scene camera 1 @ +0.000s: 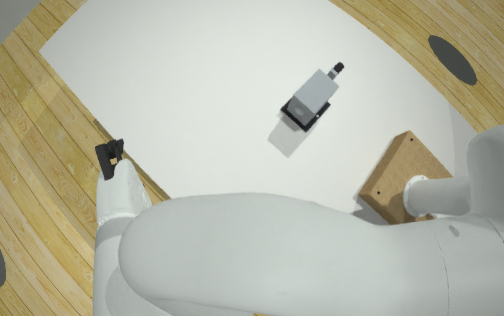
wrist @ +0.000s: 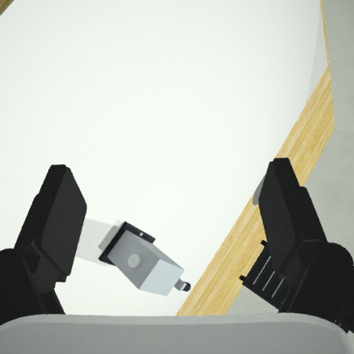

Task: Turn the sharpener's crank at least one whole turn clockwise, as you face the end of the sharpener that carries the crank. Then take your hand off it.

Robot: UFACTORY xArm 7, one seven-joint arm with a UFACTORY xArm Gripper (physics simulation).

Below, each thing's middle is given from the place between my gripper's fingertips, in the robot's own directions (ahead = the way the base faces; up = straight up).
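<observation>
There is the sharpener [scene camera 1: 310, 101], and my gripper is now a long way to the left of it, well above it and a good way past it.
</observation>
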